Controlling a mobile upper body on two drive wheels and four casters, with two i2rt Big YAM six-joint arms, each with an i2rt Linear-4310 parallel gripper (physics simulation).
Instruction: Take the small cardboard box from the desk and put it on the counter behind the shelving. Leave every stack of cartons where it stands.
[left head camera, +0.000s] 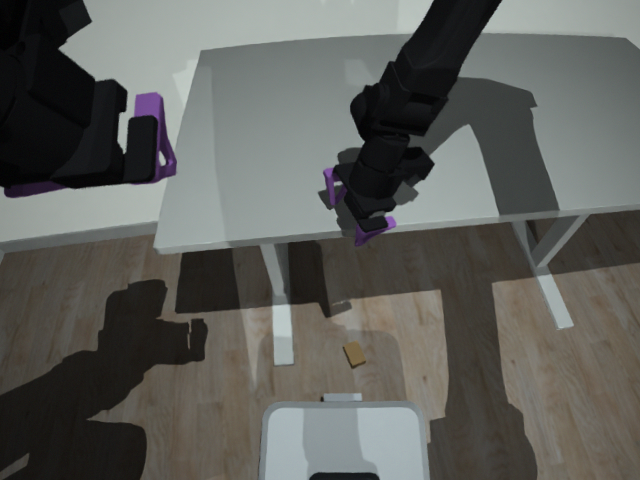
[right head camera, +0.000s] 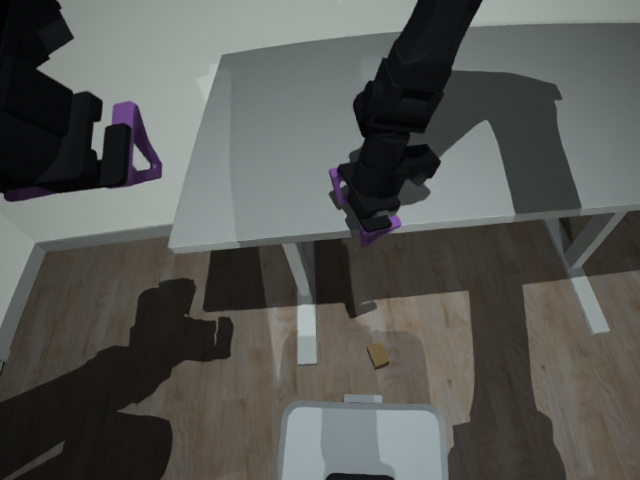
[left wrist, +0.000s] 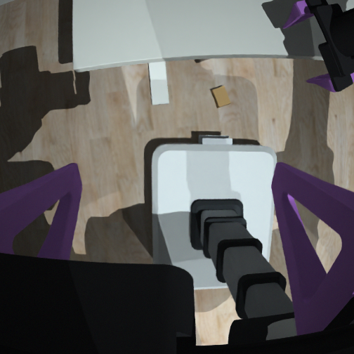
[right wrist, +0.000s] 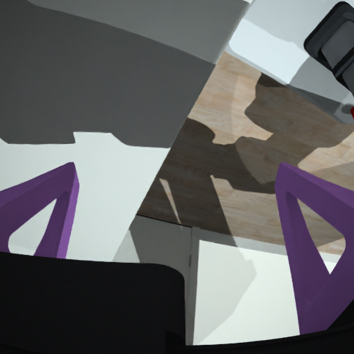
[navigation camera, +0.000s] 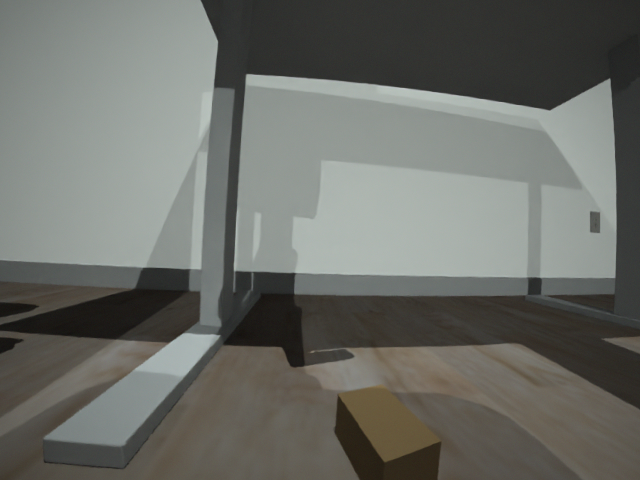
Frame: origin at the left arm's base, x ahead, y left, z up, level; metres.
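Where they show: left gripper, between the fingertips: (left head camera: 129, 172) (right head camera: 121, 176); right gripper, between the fingertips: (left head camera: 345, 224) (right head camera: 353, 223).
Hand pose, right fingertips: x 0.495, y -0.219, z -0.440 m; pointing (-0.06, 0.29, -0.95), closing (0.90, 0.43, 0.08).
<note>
After its pixels a point has its place.
The small brown cardboard box (left head camera: 354, 353) @(x 0.545, y -0.279, z -1.360 m) (right head camera: 378, 355) @(x 0.541, y -0.281, z -1.360 m) (left wrist: 220, 96) (navigation camera: 387, 426) @(x 0.532, y -0.280, z -1.360 m) lies on the floor, between the robot's base and the desk (left head camera: 268, 129) @(x 0.791, y -0.050, z -0.460 m) (right head camera: 279, 129) @(x 0.796, y -0.041, z -0.460 m) (left wrist: 115, 35). My right gripper (left head camera: 345, 222) @(x 0.495, y -0.219, z -0.440 m) (right head camera: 352, 223) @(x 0.495, y -0.219, z -0.440 m) (right wrist: 176, 173) is open and empty, over the desk's near edge, well above the box. My left gripper (left head camera: 90, 180) (left wrist: 176, 173) is open and empty, off to the left of the desk in the head views. The counter, the shelving and the carton stacks do not show in these views.
A white desk foot (left head camera: 282, 330) (right head camera: 306, 330) (left wrist: 159, 82) (navigation camera: 139, 392) lies left of the box. The robot's white base (left head camera: 387, 434) @(x 0.215, y -0.361, z -1.150 m) (right head camera: 408, 439) @(x 0.210, y -0.368, z -1.150 m) (left wrist: 170, 175) is on the box's near side. A wall (navigation camera: 103, 129) @(x 1.194, y 0.767, z -0.736 m) stands behind the desk.
</note>
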